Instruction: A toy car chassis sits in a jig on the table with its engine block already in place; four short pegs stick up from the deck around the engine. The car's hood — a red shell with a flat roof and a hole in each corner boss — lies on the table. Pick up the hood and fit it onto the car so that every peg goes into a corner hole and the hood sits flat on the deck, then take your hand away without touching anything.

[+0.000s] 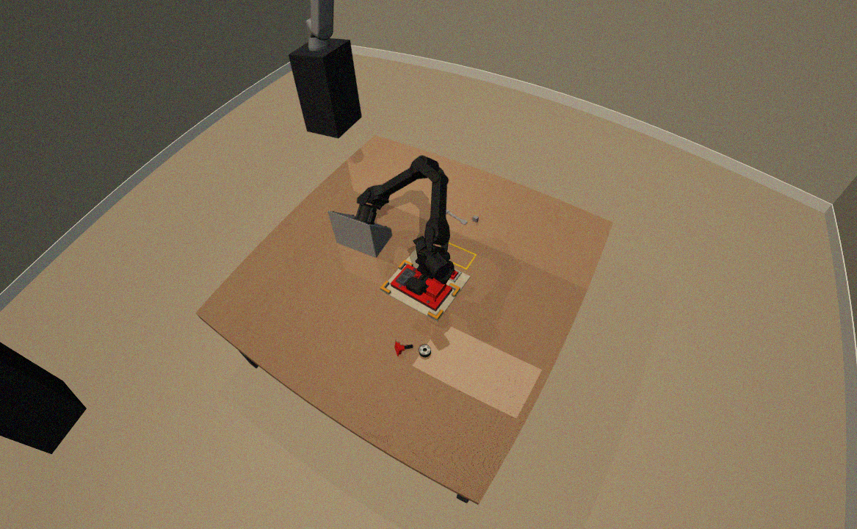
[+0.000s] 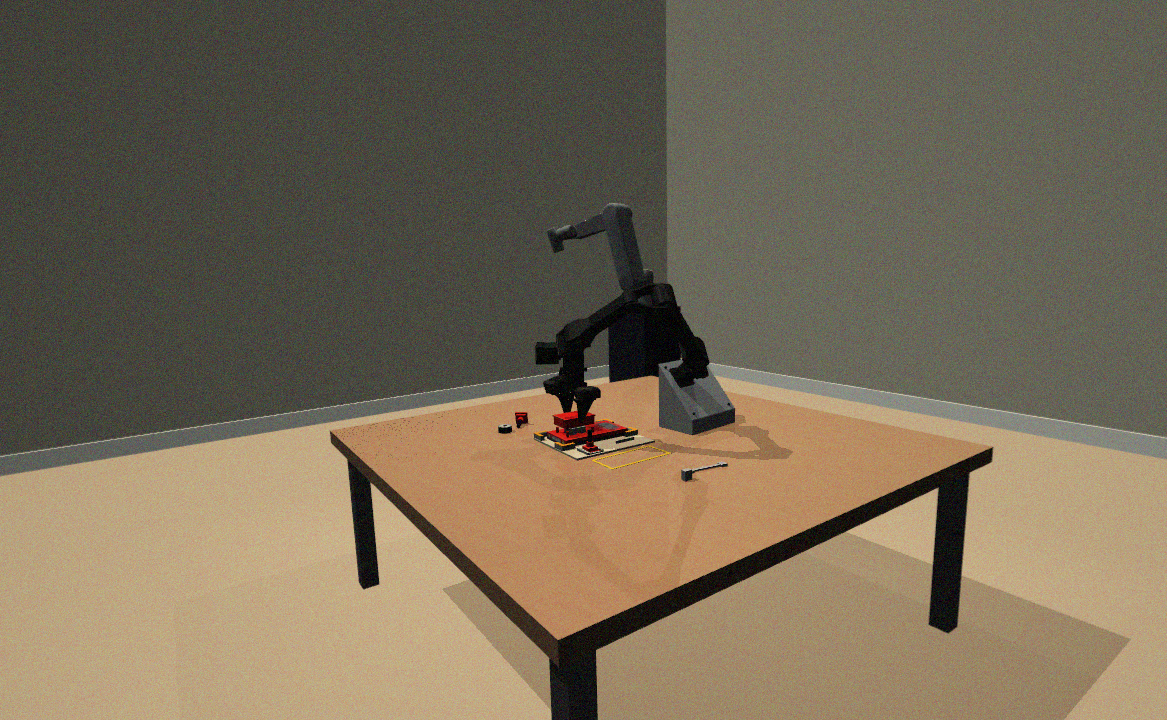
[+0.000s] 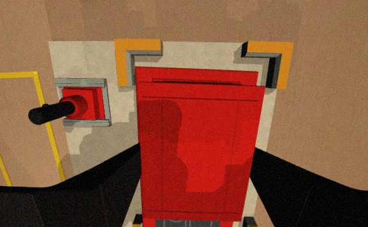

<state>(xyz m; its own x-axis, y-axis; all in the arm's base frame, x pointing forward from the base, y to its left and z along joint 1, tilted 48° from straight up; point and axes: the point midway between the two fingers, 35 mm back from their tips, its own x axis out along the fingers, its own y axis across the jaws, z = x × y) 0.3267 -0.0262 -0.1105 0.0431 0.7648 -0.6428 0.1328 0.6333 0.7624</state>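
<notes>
The pale jig plate lies 3 cm behind my gripper tip, 2 cm to the left of it and 5 cm below it. Round my gripper tip: red hood 1 cm above; round part 9 cm ahead, 22 cm to the right, 5 cm below.
</notes>
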